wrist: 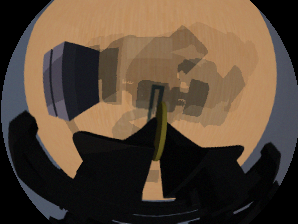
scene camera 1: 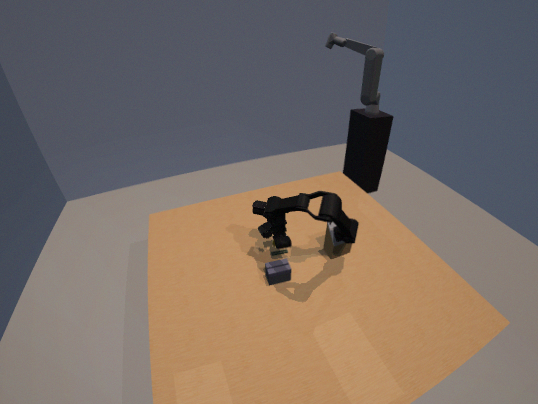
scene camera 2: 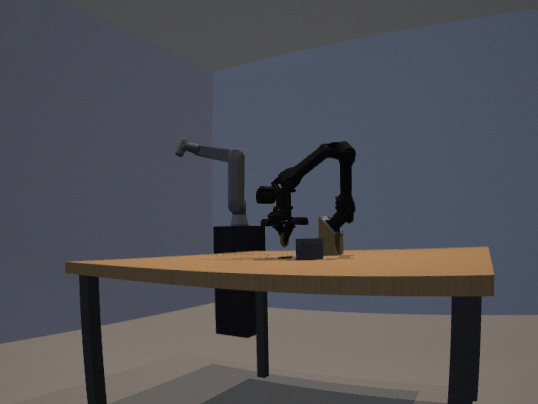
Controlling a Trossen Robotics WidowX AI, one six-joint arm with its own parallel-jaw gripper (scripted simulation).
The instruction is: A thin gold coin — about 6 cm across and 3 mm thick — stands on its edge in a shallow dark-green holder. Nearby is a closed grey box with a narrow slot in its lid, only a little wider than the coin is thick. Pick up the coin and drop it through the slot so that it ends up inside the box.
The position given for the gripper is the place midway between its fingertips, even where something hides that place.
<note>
The gripper point(scene camera 2: 284, 244) holds a gold coin.
The gripper is seen too in the wrist view point(wrist: 157, 121).
</note>
